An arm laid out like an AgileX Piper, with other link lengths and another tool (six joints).
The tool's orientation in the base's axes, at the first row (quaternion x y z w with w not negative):
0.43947, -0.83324, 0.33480, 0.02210
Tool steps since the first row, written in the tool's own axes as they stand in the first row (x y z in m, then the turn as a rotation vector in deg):
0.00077, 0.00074, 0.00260, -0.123, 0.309, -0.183
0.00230, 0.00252, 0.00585, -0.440, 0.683, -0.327
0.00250, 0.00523, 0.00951, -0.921, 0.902, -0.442
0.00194, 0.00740, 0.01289, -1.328, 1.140, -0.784
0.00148, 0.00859, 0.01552, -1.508, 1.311, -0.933
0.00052, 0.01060, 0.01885, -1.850, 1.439, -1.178
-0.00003, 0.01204, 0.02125, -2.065, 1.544, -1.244
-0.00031, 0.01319, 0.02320, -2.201, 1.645, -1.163
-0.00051, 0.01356, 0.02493, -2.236, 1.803, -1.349
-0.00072, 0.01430, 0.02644, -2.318, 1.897, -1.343
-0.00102, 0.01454, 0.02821, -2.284, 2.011, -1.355
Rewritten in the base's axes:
-0.00036, -0.00177, -0.00216, -0.203, 0.314, -0.065
-0.00179, -0.00405, -0.00513, -0.325, 0.771, -0.260
-0.00299, -0.00525, -0.00936, -0.223, 1.267, -0.448
-0.00340, -0.00595, -0.01333, -0.240, 1.850, -0.446
-0.00333, -0.00668, -0.01616, -0.296, 2.131, -0.482
-0.00339, -0.00713, -0.02014, -0.245, 2.568, -0.475
-0.00351, -0.00756, -0.02296, -0.209, 2.801, -0.551
-0.00369, -0.00803, -0.02518, -0.180, 2.892, -0.713
-0.00340, -0.00875, -0.02679, -0.324, 3.086, -0.666
-0.00344, -0.00918, -0.02843, -0.343, 3.178, -0.748
-0.00298, -0.00989, -0.03003, -0.452, 3.205, -0.789

